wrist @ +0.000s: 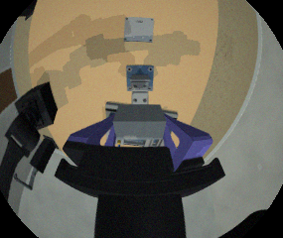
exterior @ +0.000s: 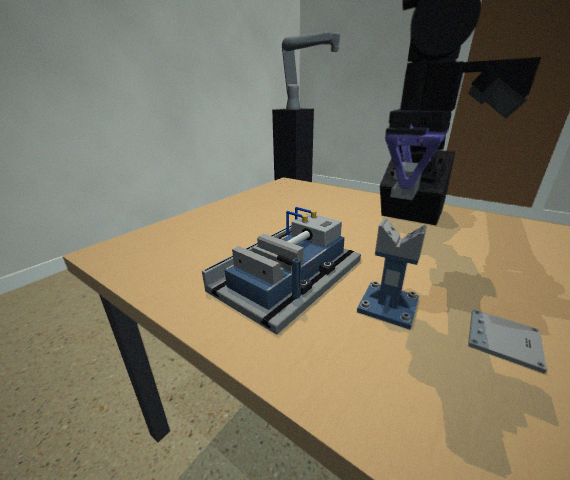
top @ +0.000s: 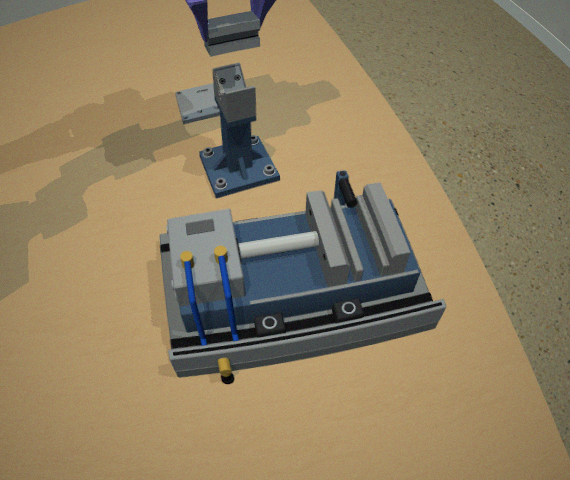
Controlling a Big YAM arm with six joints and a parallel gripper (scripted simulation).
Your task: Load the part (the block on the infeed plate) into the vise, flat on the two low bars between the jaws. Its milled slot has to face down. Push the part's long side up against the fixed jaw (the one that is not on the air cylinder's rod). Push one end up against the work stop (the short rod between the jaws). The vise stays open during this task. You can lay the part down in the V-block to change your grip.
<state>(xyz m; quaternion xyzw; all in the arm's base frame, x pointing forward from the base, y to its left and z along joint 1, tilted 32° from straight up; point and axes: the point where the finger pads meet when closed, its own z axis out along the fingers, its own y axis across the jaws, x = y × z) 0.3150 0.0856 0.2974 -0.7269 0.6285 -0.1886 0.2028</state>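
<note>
The grey part lies 1 cm to the right of my hand. From my hand the other things lie so: cylinder rod: 20 cm to the right, 16 cm below, 2 cm ahead; v-block stand: 18 cm below; black work stop: 15 cm to the right, 15 cm below, 10 cm ahead.
</note>
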